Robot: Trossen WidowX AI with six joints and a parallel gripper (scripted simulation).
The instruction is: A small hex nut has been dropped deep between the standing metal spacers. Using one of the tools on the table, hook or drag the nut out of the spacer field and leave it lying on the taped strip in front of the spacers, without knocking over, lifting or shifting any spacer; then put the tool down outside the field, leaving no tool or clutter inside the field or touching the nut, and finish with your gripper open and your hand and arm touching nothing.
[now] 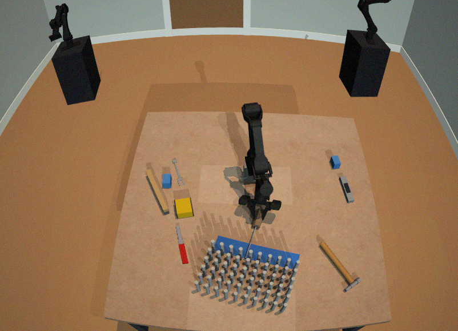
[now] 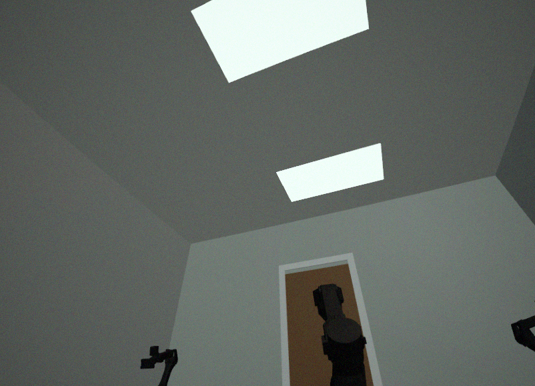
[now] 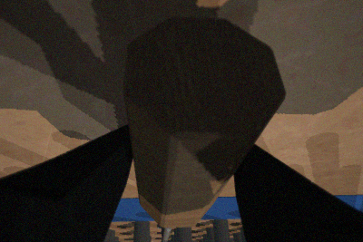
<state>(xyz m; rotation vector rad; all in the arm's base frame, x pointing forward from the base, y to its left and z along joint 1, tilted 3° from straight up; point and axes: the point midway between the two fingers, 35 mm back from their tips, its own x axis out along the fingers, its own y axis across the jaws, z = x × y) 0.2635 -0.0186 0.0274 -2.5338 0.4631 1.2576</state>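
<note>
My gripper tip is 9 cm short of the hook tool and 4 cm to the left of it. Round my gripper tip: red-handled tool: 8 cm ahead, 36 cm to the right, 1 cm below; blue taped strip: 17 cm ahead, 3 cm to the right, 2 cm below; hex nut: 19 cm ahead, 9 cm to the right, 1 cm below.
</note>
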